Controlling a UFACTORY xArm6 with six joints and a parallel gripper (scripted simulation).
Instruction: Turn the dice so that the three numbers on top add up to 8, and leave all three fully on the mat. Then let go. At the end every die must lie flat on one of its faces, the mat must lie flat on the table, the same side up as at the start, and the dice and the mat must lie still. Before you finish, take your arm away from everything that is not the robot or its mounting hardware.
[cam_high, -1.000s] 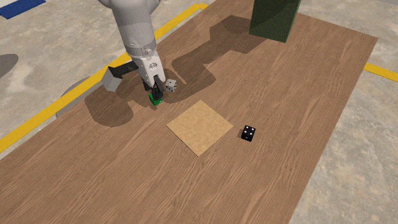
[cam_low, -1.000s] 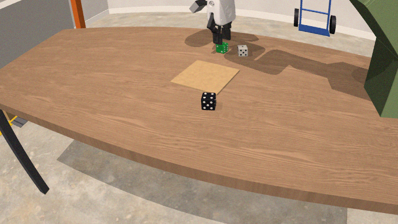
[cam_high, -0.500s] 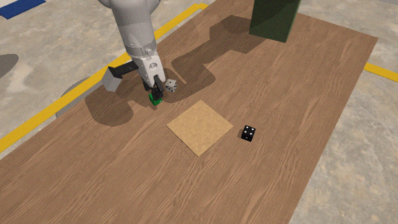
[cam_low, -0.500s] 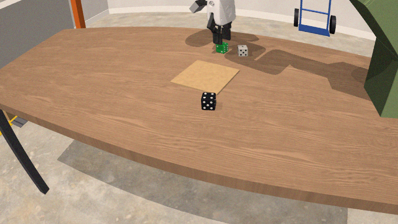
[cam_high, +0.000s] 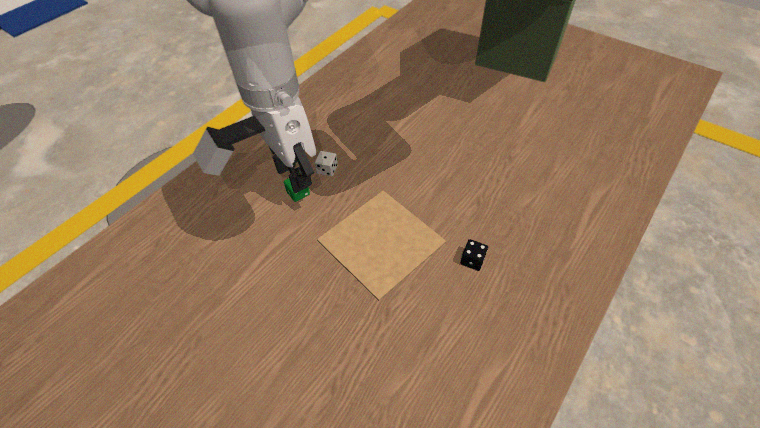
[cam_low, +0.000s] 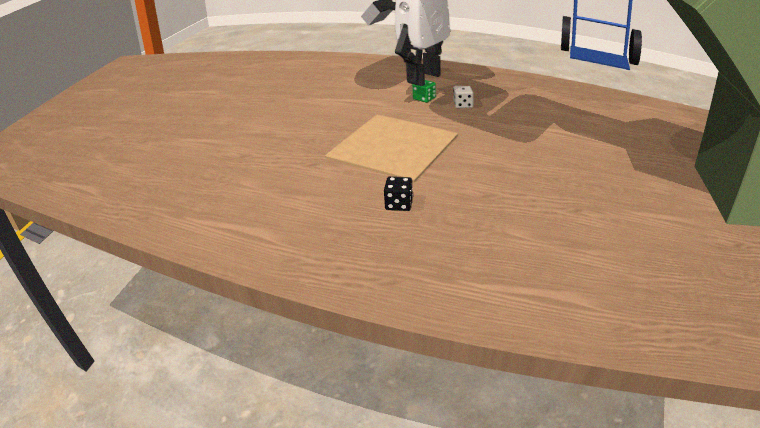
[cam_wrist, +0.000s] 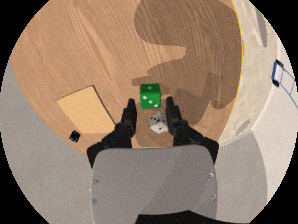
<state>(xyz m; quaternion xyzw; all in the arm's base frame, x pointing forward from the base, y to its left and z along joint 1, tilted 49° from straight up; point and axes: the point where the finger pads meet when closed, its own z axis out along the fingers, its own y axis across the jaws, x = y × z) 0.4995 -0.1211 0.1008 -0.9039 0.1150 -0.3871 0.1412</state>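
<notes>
Right now my hand is 40 mm above the green die. The rest, counted from my hand: tan mat (170 mm to the left, 50 mm below, 30 mm behind); then white die (70 mm behind, 40 mm below, 10 mm to the right); then black die (290 mm to the left, 100 mm behind, 40 mm below).
</notes>
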